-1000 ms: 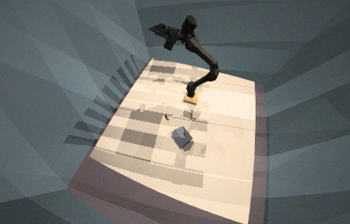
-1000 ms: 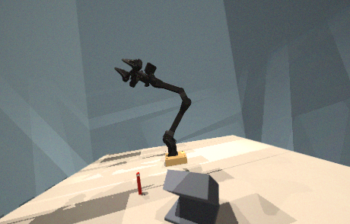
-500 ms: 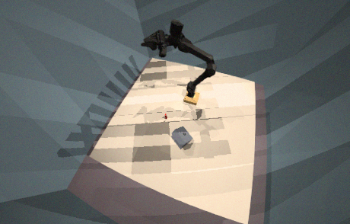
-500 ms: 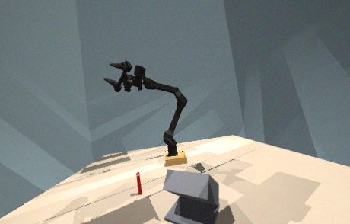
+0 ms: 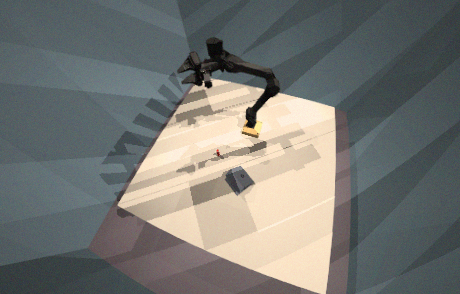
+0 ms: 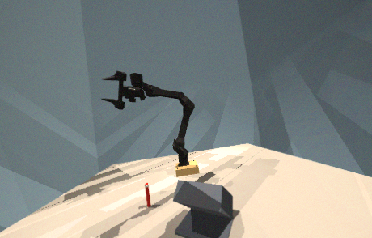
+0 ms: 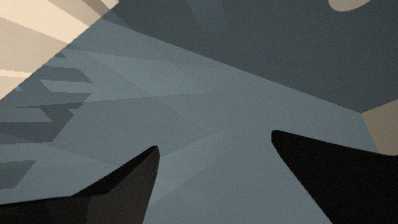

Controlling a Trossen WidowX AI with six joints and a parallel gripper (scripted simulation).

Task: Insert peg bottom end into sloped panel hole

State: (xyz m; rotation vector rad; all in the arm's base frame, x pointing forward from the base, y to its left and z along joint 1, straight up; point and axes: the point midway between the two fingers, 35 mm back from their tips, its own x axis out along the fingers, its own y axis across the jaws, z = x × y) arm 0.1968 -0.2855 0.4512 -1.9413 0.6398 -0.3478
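The red peg lies 9 cm ahead of my gripper tip, 20 cm to the left of it and 43 cm below it. The rest, counted from my gripper tip: grey sloped panel 19 cm ahead, 40 cm to the left, 43 cm below.
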